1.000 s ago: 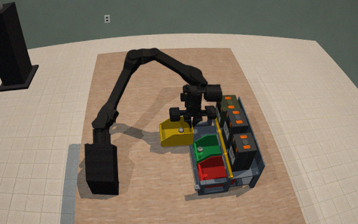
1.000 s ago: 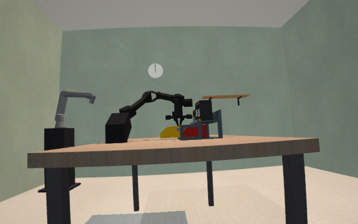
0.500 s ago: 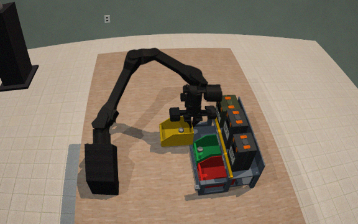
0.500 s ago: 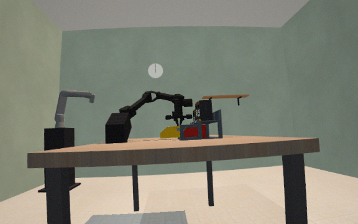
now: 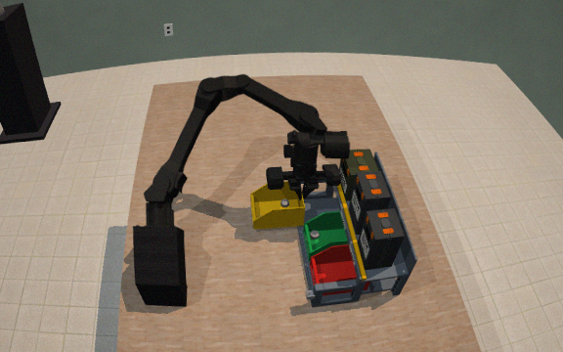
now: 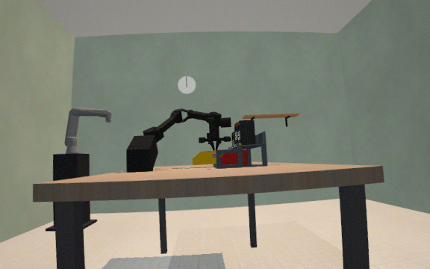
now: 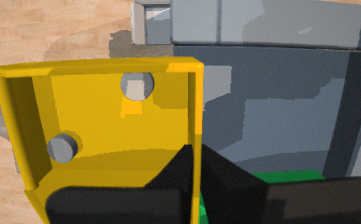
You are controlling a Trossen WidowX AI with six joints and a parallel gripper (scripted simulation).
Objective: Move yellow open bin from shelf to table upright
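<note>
My hand is 60 mm past the yellow bin and 50 mm above it. From my hand the other things lie so: red bin 220 mm to the right, 70 mm ahead, 60 mm below; yellow rail 110 mm to the right, 100 mm ahead; green bin 110 mm to the right, 70 mm ahead, 60 mm below.
</note>
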